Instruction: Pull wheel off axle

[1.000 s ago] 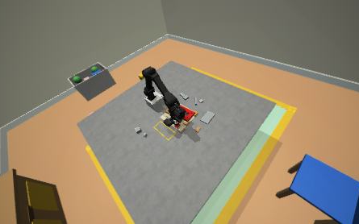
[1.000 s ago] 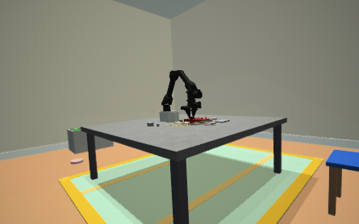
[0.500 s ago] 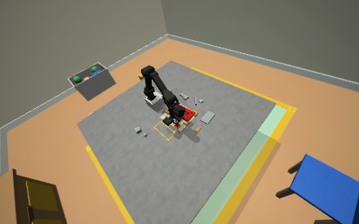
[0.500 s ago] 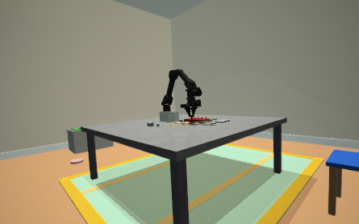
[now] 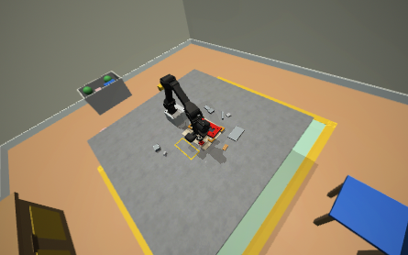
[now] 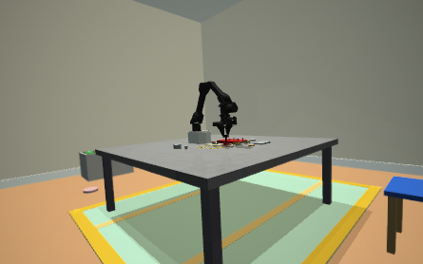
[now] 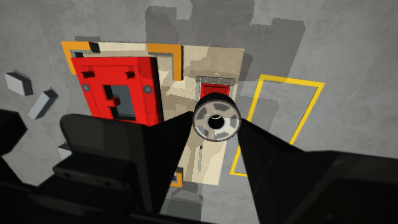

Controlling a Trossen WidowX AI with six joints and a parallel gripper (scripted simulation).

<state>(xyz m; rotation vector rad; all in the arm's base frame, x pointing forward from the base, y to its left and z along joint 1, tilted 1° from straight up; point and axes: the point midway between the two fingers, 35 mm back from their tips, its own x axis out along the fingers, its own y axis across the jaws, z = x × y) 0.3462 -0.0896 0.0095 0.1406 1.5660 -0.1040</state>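
The black axle lies 3 cm below my gripper tip and 1 cm ahead of it. Round my gripper tip: wheel: right at my gripper tip.
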